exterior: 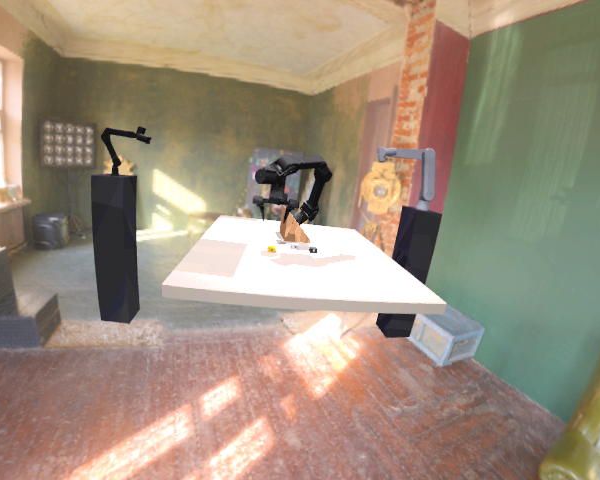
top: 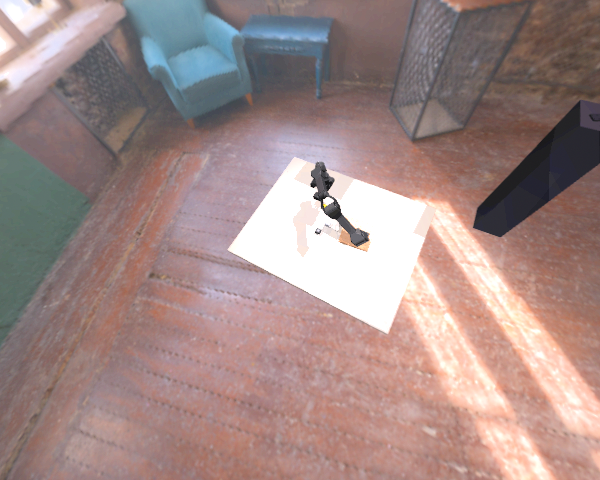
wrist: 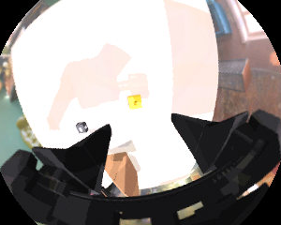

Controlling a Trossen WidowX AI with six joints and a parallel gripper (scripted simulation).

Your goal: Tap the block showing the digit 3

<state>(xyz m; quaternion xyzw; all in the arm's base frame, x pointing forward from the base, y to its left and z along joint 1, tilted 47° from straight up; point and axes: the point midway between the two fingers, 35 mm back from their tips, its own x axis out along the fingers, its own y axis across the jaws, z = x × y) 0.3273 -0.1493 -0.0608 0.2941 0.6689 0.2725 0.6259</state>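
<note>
The yellow block is 11 cm below my gripper tip. The rest, counted from my gripper tip: white block (8 cm behind, 12 cm to the left, 11 cm below); then black block (5 cm behind, 19 cm to the left, 11 cm below).
</note>
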